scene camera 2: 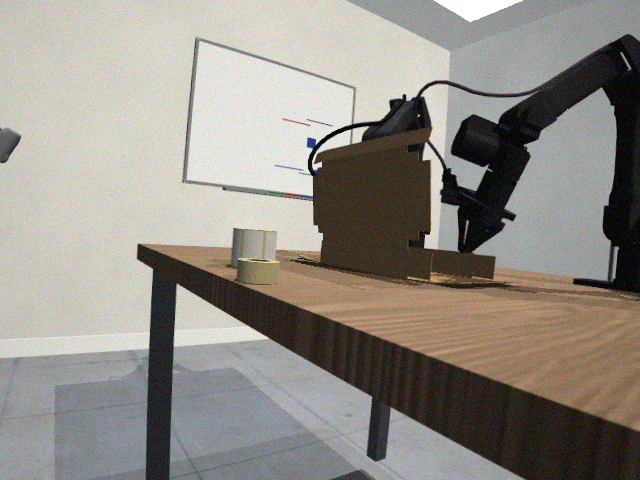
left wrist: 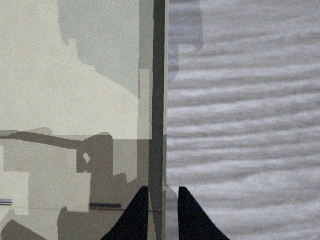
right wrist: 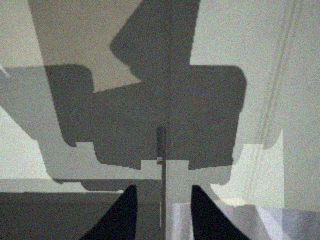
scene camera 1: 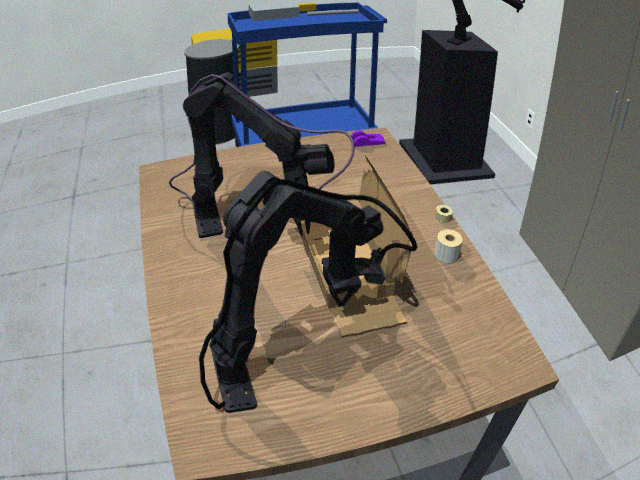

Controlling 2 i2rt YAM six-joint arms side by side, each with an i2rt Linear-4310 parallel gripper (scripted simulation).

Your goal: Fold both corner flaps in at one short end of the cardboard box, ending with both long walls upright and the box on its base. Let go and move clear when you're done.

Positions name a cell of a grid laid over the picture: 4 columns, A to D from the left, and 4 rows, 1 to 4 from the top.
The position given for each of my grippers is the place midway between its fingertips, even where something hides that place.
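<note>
My left gripper (scene camera 2: C3) is visible, and the left wrist view shows it too (left wrist: C4). My right gripper (scene camera 1: C3) is visible, and the right wrist view shows it too (right wrist: C4). A small tape roll (scene camera 2: B3) is visible; the roll is out of frame in the left wrist view, and it is out of frame in the right wrist view.
</note>
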